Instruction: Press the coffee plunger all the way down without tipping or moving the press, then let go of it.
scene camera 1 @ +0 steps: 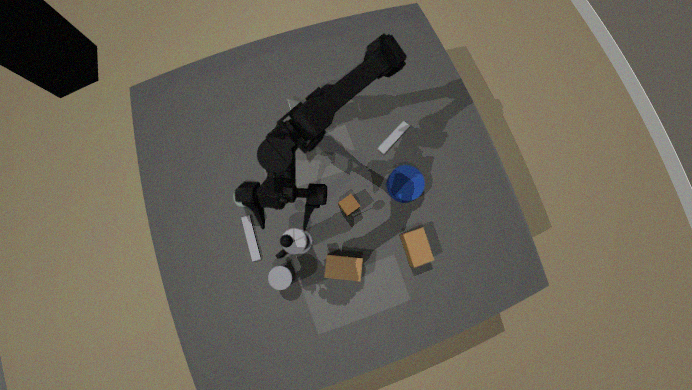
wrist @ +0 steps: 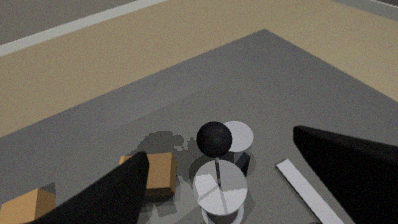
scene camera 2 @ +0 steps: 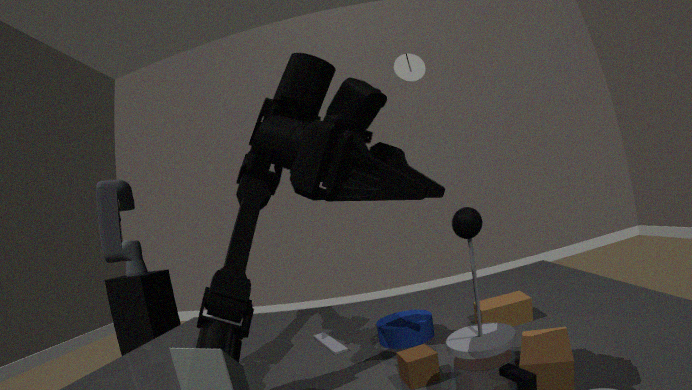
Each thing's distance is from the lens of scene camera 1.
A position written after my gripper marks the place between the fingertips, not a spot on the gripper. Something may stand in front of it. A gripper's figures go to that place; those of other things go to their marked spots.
my gripper [scene camera 1: 283,229]: 0.59 m
coffee press [scene camera 1: 294,241]: 0.73 m
blue disc [scene camera 1: 406,183]: 0.88 m
The marked spots on the coffee press and the blue disc are 0.40 m apart.
